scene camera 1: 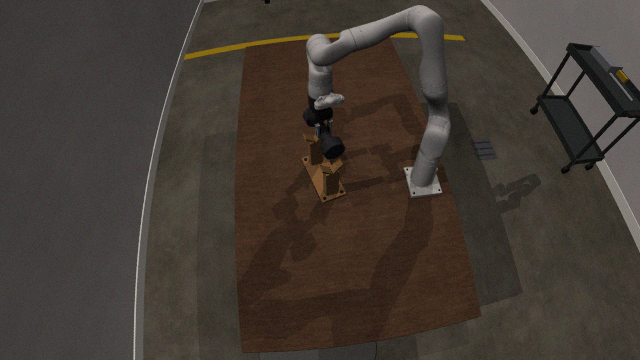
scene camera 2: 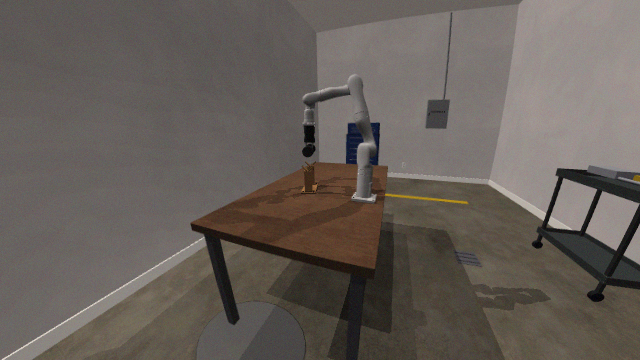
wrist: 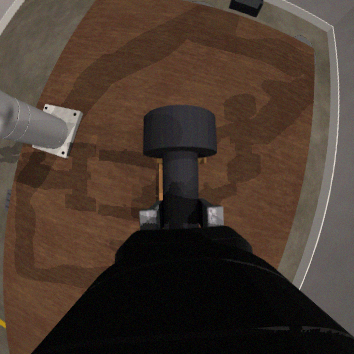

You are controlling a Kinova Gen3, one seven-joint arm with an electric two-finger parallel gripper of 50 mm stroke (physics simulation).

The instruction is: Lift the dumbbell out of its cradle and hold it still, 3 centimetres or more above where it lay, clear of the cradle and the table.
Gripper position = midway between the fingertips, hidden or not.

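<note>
Visible: my gripper (wrist: 180,209). Black dumbbell (wrist: 180,133). Cradle (scene camera 1: 325,177).
</note>
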